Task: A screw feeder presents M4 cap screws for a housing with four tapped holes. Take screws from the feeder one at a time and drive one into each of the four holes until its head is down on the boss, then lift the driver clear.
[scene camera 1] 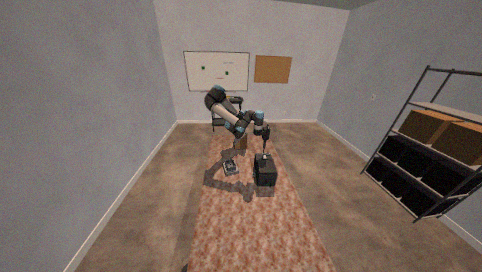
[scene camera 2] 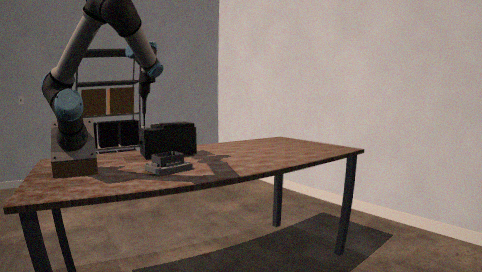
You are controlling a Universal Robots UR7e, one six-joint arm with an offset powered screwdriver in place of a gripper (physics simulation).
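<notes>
The black screw feeder stands on the table. The small grey housing sits apart from it on a flat light base, nearer the camera in the scene camera 2 view. My screwdriver points straight down, with its tip at the end of the feeder nearest the arm's base, at about the height of the feeder's top. Whether the tip touches a screw or holds one is too small to tell. The four holes and any screws in them cannot be made out.
The arm stands on a block-shaped pedestal at one end of the brown table. A shelf rack with boxes stands by the right wall in the scene camera 1 view. A whiteboard and a cork board hang on the far wall.
</notes>
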